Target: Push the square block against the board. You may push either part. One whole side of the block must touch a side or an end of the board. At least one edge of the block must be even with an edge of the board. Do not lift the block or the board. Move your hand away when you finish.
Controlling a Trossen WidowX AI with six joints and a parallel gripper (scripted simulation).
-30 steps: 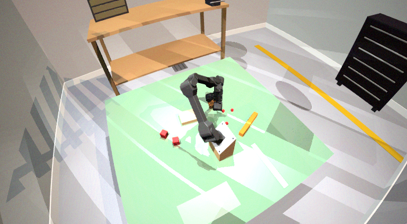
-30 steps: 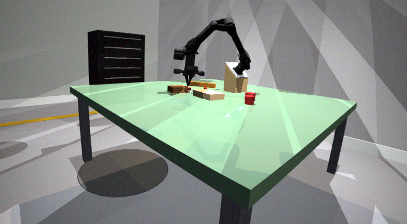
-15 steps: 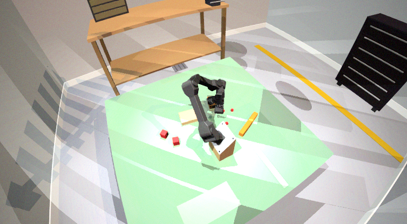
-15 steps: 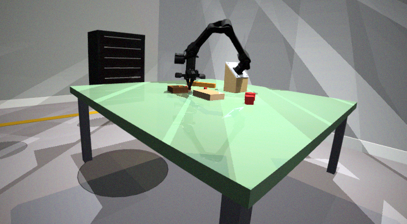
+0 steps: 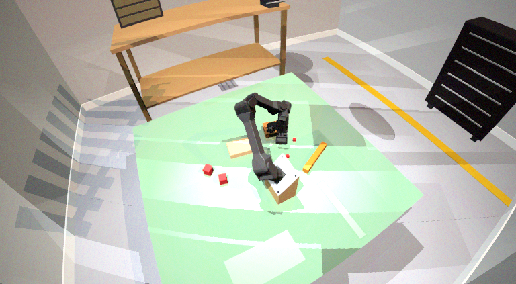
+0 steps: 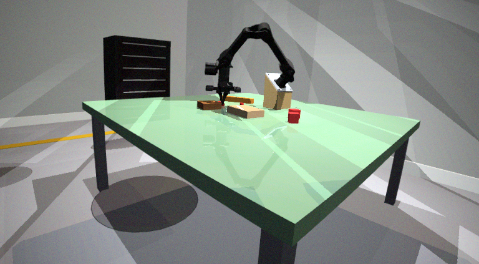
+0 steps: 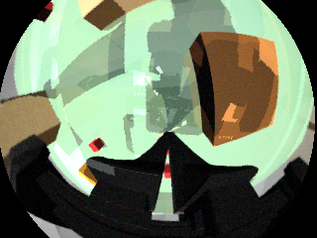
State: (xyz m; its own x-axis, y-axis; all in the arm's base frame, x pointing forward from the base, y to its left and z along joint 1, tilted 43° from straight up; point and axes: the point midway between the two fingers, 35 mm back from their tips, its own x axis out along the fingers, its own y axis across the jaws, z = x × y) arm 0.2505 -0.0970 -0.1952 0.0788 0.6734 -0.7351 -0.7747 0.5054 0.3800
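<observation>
Now: gripper tip 100 mm short of the orange square block and 10 mm below it. The rest, counted from my gripper tip: long bar 210 mm behind, 80 mm to the right, 10 mm above; tan board 70 mm ahead, 220 mm to the left, 10 mm above.
</observation>
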